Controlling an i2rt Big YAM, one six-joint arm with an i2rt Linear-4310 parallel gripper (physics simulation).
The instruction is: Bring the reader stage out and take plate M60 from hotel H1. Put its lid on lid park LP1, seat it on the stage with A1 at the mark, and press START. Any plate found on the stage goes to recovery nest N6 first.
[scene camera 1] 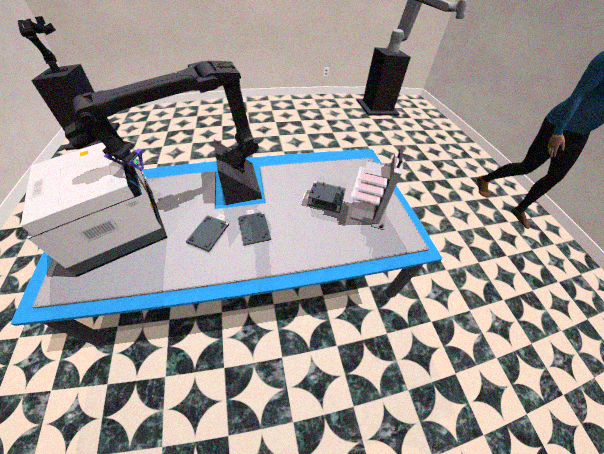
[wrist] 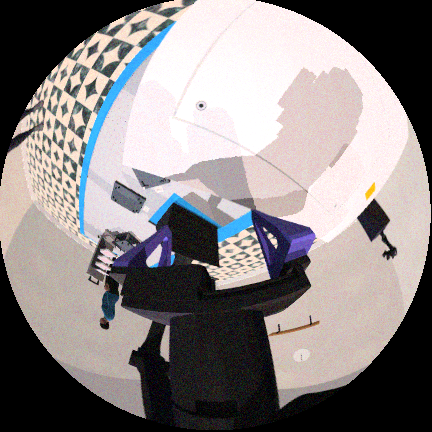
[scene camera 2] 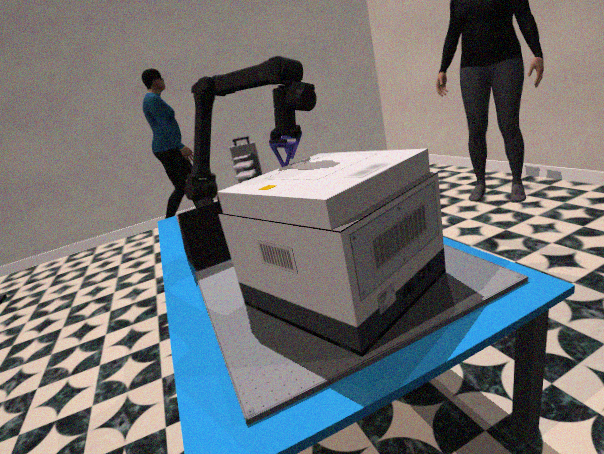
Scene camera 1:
my gripper
flat dark pad
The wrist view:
my gripper
flat dark pad
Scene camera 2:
my gripper
plate reader
